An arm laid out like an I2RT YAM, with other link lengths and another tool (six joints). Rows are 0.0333 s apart.
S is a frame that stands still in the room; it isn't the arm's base.
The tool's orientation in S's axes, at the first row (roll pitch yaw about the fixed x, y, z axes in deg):
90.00 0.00 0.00
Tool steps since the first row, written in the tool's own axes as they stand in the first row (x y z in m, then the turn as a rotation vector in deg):
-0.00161 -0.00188 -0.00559 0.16 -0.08 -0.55
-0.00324 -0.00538 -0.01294 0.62 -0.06 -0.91
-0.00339 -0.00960 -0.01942 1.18 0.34 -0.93
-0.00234 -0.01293 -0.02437 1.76 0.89 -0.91
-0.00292 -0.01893 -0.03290 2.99 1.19 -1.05
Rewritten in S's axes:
-0.00161 0.00559 -0.00188 0.16 0.55 -0.08
-0.00324 0.01294 -0.00538 0.62 0.91 -0.06
-0.00339 0.01942 -0.00960 1.18 0.93 0.34
-0.00234 0.02437 -0.01293 1.76 0.91 0.89
-0.00292 0.03290 -0.01893 2.99 1.05 1.19

